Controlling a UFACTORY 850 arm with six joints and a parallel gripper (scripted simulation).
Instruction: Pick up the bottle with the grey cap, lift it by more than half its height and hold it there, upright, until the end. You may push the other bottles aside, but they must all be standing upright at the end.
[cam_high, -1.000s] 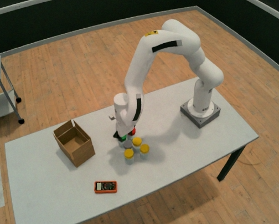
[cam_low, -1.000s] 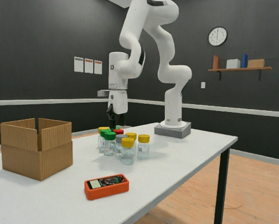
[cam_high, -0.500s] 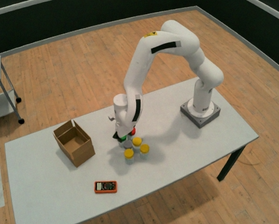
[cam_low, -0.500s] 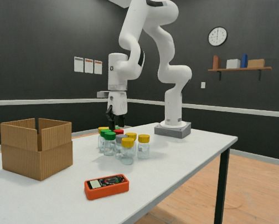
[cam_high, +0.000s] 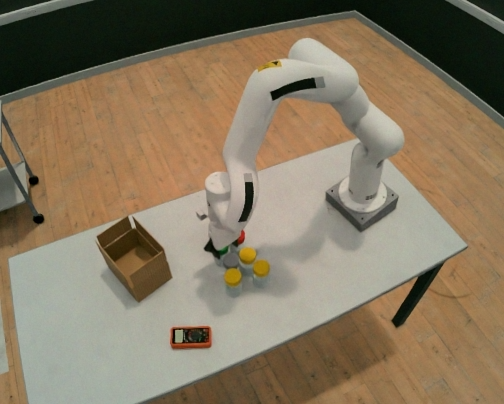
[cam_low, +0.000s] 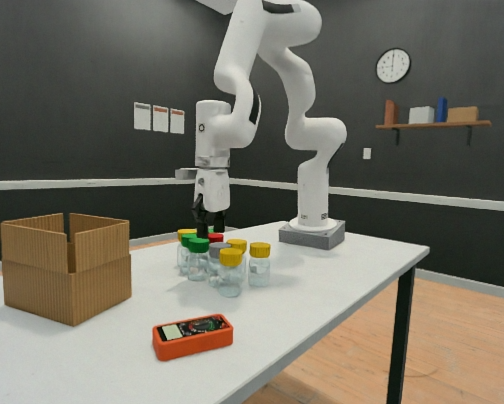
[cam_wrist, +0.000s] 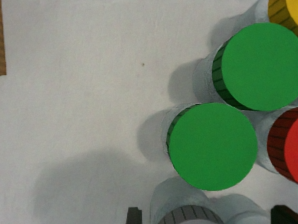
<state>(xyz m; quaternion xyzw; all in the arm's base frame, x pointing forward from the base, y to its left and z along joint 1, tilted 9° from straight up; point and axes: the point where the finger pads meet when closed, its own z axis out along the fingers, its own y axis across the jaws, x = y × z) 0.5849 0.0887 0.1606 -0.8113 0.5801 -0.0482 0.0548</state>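
My gripper is now 90 mm above the grey-capped bottle, 30 mm to the right of it and 10 mm past it. Also, from my hand: red-capped bottle 90 mm below, 60 mm to the right, 60 mm behind; then orange multimeter 210 mm to the left, 200 mm ahead, 120 mm below.
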